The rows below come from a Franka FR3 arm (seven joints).
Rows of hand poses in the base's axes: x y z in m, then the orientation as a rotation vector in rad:
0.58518 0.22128 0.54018 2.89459 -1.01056 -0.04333
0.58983 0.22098 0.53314 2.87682 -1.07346 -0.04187
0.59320 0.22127 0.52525 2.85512 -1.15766 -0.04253
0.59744 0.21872 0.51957 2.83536 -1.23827 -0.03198
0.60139 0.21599 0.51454 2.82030 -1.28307 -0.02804
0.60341 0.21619 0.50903 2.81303 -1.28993 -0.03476
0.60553 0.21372 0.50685 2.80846 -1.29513 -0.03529
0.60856 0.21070 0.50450 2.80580 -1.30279 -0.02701
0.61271 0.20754 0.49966 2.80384 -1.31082 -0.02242
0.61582 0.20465 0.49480 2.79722 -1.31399 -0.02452
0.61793 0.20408 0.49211 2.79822 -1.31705 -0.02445
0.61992 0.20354 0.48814 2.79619 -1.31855 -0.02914
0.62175 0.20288 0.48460 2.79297 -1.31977 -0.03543
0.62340 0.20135 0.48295 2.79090 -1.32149 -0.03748
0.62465 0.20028 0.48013 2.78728 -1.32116 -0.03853
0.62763 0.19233 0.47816 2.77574 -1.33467 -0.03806
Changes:
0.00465 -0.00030 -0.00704 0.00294 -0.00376 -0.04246
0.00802 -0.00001 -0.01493 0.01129 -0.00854 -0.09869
0.01226 -0.00256 -0.02061 0.01978 -0.02091 -0.15168
0.01621 -0.00529 -0.02564 0.02228 -0.02569 -0.18201
0.01823 -0.00509 -0.03115 0.02006 -0.02052 -0.18809
0.02035 -0.00756 -0.03333 0.01819 -0.01966 -0.19235
0.02338 -0.01058 -0.03568 0.01696 -0.02511 -0.19738
0.02753 -0.01374 -0.04052 0.01732 -0.02859 -0.20253
0.03064 -0.01663 -0.04538 0.01329 -0.02586 -0.20617
0.03275 -0.01720 -0.04807 0.01531 -0.02668 -0.20772
0.03474 -0.01774 -0.05204 0.01518 -0.02347 -0.20925
0.03657 -0.01840 -0.05558 0.01428 -0.01888 -0.21096
0.03822 -0.01993 -0.05723 0.01362 -0.01730 -0.21257
0.03947 -0.02100 -0.06005 0.01062 -0.01553 -0.21334
0.04245 -0.02895 -0.06202 0.00586 -0.01458 -0.22437

